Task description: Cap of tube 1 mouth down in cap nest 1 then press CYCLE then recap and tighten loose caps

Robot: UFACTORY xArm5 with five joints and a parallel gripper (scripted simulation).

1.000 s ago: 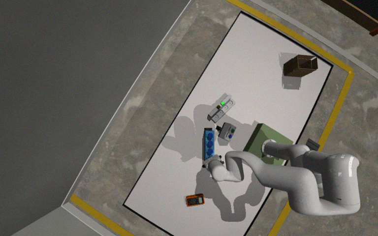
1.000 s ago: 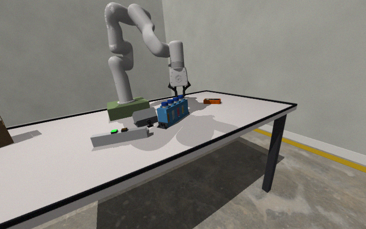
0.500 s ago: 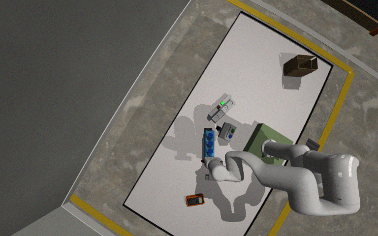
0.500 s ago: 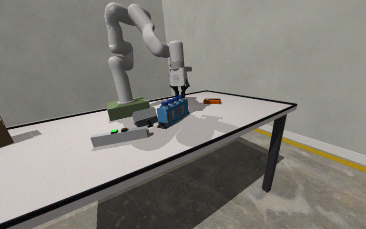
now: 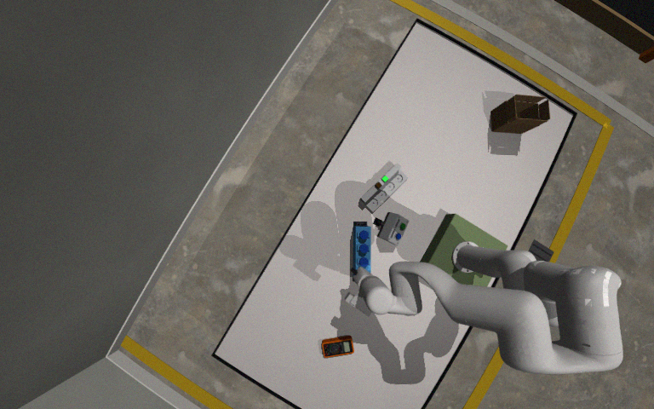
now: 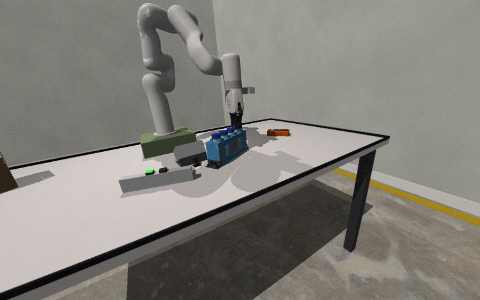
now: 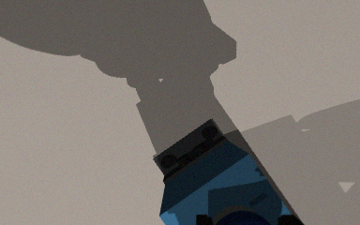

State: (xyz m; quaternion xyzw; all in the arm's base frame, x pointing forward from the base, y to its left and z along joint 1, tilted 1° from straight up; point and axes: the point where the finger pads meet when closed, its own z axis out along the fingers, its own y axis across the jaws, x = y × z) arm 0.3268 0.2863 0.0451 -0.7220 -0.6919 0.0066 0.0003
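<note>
Right now my hand is 10 mm above the blue cap. Also, from my hand: green key 250 mm to the right, 60 mm below, 40 mm behind; grey key housing 230 mm to the right, 80 mm below, 30 mm behind; blue key 210 mm to the right, 60 mm below, 50 mm behind.
</note>
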